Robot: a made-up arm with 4 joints.
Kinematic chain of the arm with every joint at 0, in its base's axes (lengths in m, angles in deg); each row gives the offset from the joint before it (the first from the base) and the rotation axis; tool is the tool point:
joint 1: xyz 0 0 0.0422 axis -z
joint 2: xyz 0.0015 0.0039 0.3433 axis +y
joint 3: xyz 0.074 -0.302 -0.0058 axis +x
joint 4: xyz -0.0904 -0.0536 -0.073 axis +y
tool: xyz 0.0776 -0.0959 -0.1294
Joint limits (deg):
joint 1: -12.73..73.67
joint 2: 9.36..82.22
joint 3: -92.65..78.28
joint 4: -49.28..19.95
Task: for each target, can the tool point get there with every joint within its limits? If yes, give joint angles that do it. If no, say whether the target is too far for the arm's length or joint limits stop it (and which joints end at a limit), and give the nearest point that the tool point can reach.
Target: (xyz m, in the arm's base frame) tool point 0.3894 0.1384 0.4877
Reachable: no: joint limits stop it (at a limit: joint 1, joint 3, joint 4) | nearest point 0.2753 -0.3373 0.4337 | short by 0.492 m
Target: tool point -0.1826 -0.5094 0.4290
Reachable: yes | joints 29.51 22.28 -71.90 -2.73
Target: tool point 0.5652 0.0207 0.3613
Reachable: no: joint limits stop it (at a limit: joint 1, joint 3, joint 4) | nearest point 0.2809 -0.3361 0.3768 | short by 0.456 m
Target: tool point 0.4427 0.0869 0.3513
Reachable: no: joint limits stop it (at a limit: joint 1, joint 2, joint 3) | nearest point 0.1349 -0.1739 0.1890 | short by 0.435 m
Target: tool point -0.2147 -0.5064 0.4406
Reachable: yes | joints 30.04 26.29 -74.00 11.08
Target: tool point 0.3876 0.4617 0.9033
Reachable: no: too far | nearest point -0.1615 0.1529 0.3465 | short by 0.841 m
